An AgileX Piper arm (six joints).
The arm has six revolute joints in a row. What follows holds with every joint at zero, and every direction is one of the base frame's. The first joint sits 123 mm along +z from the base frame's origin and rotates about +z. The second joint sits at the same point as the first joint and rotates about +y. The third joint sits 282.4 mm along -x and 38.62 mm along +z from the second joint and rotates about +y. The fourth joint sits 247.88 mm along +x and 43.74 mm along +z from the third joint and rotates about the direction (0.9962, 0, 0.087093). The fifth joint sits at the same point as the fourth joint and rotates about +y. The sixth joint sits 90.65 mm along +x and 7.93 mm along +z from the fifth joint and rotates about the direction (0.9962, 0, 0.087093). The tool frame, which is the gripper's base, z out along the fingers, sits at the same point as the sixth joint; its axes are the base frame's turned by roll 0, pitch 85.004 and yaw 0 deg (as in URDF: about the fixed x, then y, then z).
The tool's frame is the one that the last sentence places.
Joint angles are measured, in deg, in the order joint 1, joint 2, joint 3, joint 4, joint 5, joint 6. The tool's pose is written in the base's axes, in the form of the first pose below.
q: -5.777 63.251 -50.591 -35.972 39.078 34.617
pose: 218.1, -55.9, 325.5, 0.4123, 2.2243, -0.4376
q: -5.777 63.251 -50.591 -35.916 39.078 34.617
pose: 218.1, -55.9, 325.5, 0.4129, 2.2245, -0.4366
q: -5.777 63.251 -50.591 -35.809 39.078 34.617
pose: 218.1, -55.8, 325.4, 0.4142, 2.2248, -0.4346
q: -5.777 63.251 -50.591 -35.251 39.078 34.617
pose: 218.1, -55.3, 325.1, 0.4209, 2.2266, -0.4245
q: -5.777 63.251 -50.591 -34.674 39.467 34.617
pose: 217.7, -55.1, 324.4, 0.4315, 2.2334, -0.4177
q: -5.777 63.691 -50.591 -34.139 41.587 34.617
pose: 216.6, -56.0, 320.6, 0.4574, 2.2696, -0.4293
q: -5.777 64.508 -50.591 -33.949 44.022 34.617
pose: 216.3, -57.4, 315.4, 0.4818, 2.3151, -0.4520
